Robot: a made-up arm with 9 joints. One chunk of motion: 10 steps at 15 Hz.
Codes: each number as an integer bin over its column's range. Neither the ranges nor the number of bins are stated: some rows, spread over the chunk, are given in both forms.
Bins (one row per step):
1: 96 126 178 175 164 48
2: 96 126 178 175 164 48
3: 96 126 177 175 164 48
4: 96 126 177 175 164 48
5: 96 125 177 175 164 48
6: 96 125 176 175 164 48
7: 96 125 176 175 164 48
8: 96 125 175 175 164 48
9: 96 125 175 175 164 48
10: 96 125 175 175 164 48
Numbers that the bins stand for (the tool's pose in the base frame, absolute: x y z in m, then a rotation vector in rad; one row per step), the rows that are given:
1: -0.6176 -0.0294 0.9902 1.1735 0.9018 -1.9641
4: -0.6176 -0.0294 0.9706 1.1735 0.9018 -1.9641
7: -0.6176 -0.0490 0.9510 1.1735 0.9018 -1.9641
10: -0.6176 -0.0490 0.9314 1.1735 0.9018 -1.9641
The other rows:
2: -0.6176 -0.0294 0.9902 1.1735 0.9018 -1.9641
3: -0.6176 -0.0294 0.9706 1.1735 0.9018 -1.9641
5: -0.6176 -0.0490 0.9706 1.1735 0.9018 -1.9641
6: -0.6176 -0.0490 0.9510 1.1735 0.9018 -1.9641
8: -0.6176 -0.0490 0.9314 1.1735 0.9018 -1.9641
9: -0.6176 -0.0490 0.9314 1.1735 0.9018 -1.9641

